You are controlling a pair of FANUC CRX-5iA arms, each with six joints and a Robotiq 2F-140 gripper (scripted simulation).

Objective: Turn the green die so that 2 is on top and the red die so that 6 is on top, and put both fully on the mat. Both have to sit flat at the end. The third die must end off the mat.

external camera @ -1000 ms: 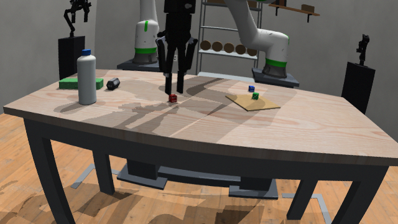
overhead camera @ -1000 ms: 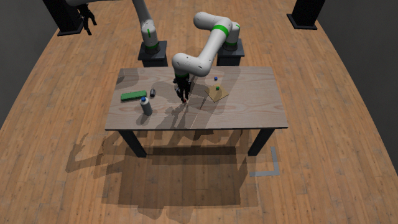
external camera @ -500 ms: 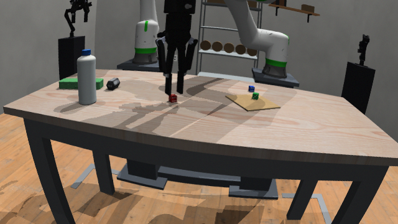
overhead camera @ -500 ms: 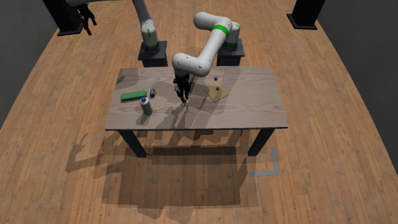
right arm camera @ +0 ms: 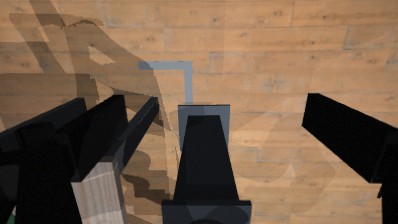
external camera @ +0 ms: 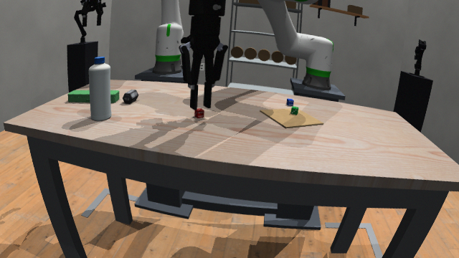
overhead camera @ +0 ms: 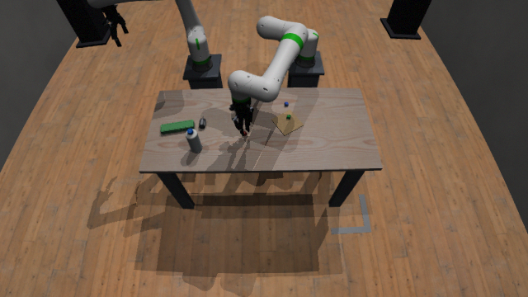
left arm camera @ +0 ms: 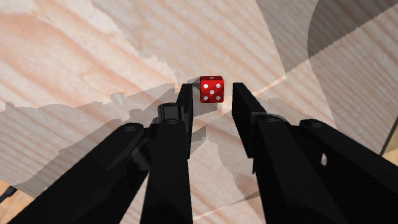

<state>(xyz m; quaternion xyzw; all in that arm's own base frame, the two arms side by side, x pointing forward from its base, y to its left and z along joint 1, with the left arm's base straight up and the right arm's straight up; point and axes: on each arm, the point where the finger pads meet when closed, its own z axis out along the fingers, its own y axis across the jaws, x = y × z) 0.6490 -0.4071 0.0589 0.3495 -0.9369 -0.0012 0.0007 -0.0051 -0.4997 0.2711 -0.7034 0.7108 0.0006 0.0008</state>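
Right now the red die is 50 mm below my left hand. From my left hand the other things lie so: bottle: 280 mm to the right, 70 mm ahead, 20 mm above; then green die: 260 mm to the left, 110 mm behind, 40 mm below; then tan mat: 250 mm to the left, 80 mm behind, 60 mm below.
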